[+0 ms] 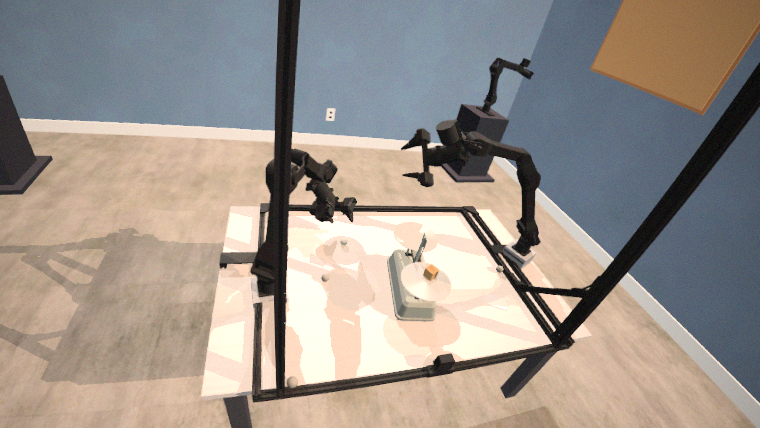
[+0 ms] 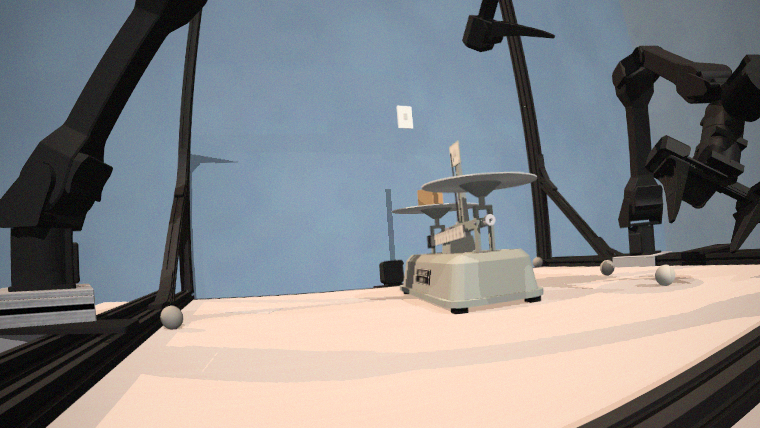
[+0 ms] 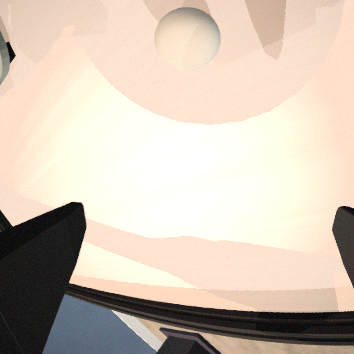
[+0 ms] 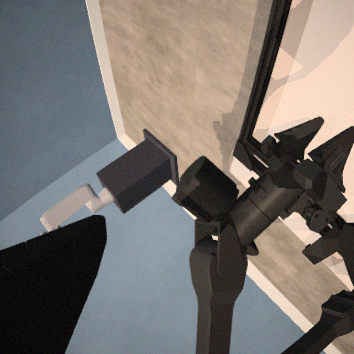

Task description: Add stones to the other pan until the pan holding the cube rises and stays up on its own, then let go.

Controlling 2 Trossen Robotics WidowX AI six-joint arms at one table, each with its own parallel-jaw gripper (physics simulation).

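Pixels of known places: left gripper, between the fingertips: (image 1: pixel 342 222) (image 2: pixel 702 237) (image 3: pixel 215 218) (image 4: pixel 337 122); right gripper, between the fingertips: (image 1: pixel 401 162) (image 2: pixel 566 0) (image 4: pixel 230 233); left arm's base, origin of its link: (image 1: pixel 268 287) (image 2: pixel 642 254); right arm's base, origin of its link: (image 1: pixel 521 249) (image 2: pixel 44 288).
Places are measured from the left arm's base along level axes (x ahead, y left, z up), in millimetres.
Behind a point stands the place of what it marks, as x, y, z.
Note:
A grey-green balance (image 1: pixel 412 311) @[397, -193, 20] (image 2: pixel 478 279) @[516, 43, 16] stands on the table. The orange cube (image 1: pixel 430 272) @[435, -161, 150] (image 2: pixel 429 197) @[457, -138, 137] sits on one pan (image 1: pixel 417 289) @[385, -191, 122], which hangs low. The other pan (image 2: pixel 444 183) @[535, 15, 133] is raised and bears no stone. Round stones lie on the table: one stone (image 1: pixel 343 241) @[287, 170, 1] (image 3: pixel 187 38) @[286, 181, 4], a second (image 1: pixel 325 277) @[178, 7, 3], a third (image 1: pixel 291 381) @[16, -307, 5], and a fourth (image 1: pixel 499 269) @[846, -82, -1] near the right arm's base. My left gripper (image 1: pixel 338 219) @[298, 236, 39] (image 2: pixel 703 235) @[298, 236, 39] (image 3: pixel 215 218) @[298, 236, 39] is open and empty, pointing down above the table, back from the first stone. My right gripper (image 1: pixel 403 162) @[458, 191, 318] is open and empty, high up.
A black frame rail (image 1: pixel 372 380) @[228, -342, -27] runs round the table, with an upright post (image 1: pixel 284 159) @[-9, -317, 602] at the left and a slanted post (image 1: pixel 664 212) @[834, -410, 521] at the right. A small black block (image 1: pixel 444 363) @[404, -376, 28] sits on the front rail. A pedestal (image 1: pixel 481 146) with a small arm stands behind.

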